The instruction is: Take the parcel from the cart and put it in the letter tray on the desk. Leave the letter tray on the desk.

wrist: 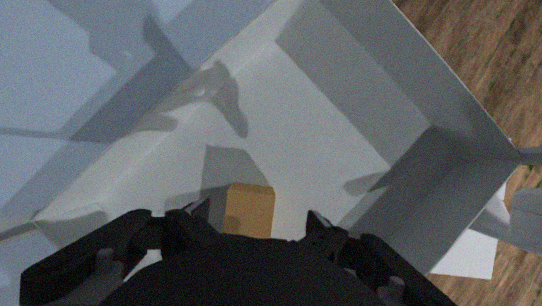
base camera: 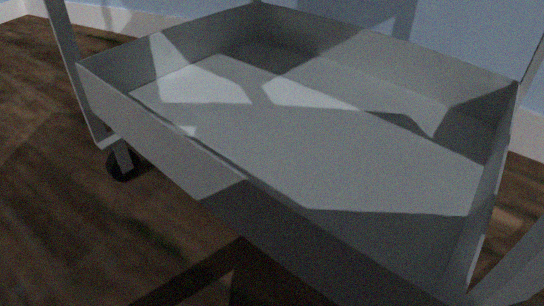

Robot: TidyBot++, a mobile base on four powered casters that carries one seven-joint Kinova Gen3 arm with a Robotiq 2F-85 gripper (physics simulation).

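Frame: origin at the arm's base, x up, y right, z ahead, level; metres.
Seen in the pictures: gripper, fingertip midpoint: (wrist: 258, 215).
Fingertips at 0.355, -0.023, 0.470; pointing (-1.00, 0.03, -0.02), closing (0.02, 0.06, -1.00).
Observation:
Offsets run from my fingertips to a thing's top centre, as dx, dy, dz. "pt": to the spot under its first point.
The parcel {-0.037, -0.054, +0.006} (wrist: 249, 212) is an orange-brown box in the cart's upper tray, low in the middle of the wrist view. Its lower part is hidden behind the gripper's body. My gripper (wrist: 258, 215) is open, with its fingertips apart on the left and right of the parcel in this view; nothing is held. The gap in height between fingertips and parcel is hard to tell. The cart (base camera: 165, 145) (wrist: 420, 65) is grey with raised walls; its lower tray shows in the base camera view. The desk and the letter tray do not show clearly in either view.
A caster wheel {pt -0.716, -0.224, -0.056} (base camera: 122, 165) stands under the cart's left corner. An upright post (base camera: 67, 55) rises at that corner. A blue wall (base camera: 460, 40) (wrist: 45, 60) is behind the cart. A white flat surface (wrist: 465, 255) shows beyond the cart's lower right edge in the wrist view.

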